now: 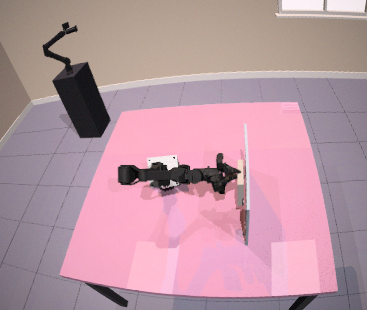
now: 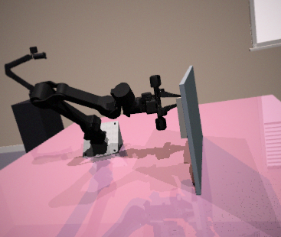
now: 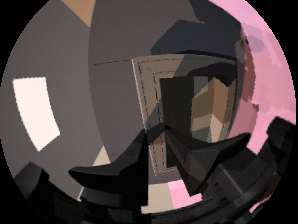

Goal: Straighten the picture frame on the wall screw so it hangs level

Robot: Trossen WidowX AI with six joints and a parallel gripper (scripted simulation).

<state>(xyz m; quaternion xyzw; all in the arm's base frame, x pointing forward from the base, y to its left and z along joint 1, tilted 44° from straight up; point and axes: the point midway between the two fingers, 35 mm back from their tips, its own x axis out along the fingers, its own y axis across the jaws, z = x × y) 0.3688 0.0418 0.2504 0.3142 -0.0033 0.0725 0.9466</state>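
Right now the picture frame is 50 mm below my gripper tip and 10 mm ahead of it. Round my gripper tip: thin wall panel 60 mm below, 20 mm ahead, 10 mm to the right.
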